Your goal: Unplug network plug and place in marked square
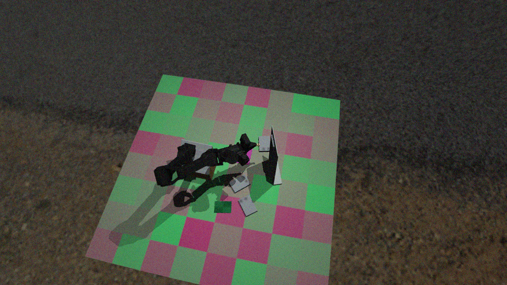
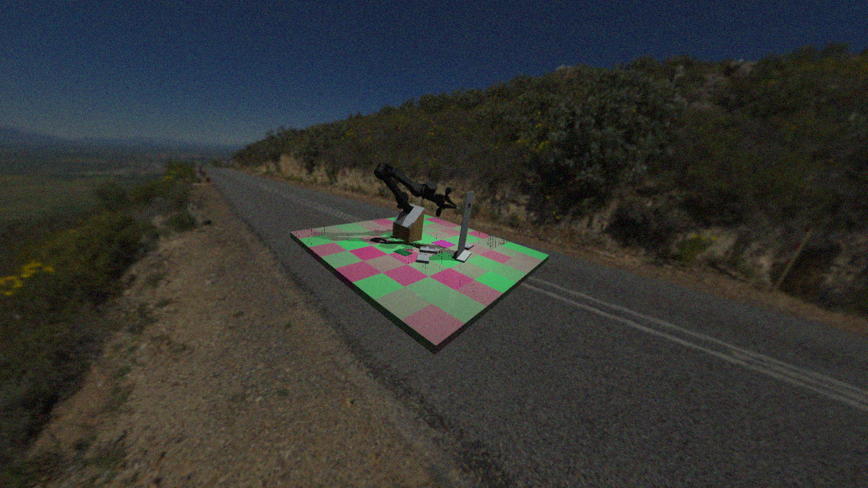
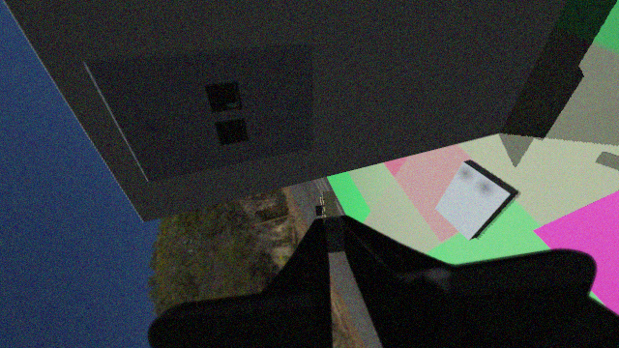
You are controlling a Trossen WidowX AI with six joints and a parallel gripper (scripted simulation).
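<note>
My gripper tip is now 100 mm short of the upright grey panel, 100 mm above it and 10 mm to the left of it. From my gripper tip the other things lie so: dark green flat piece 290 mm to the right, 280 mm below, 120 mm behind.
</note>
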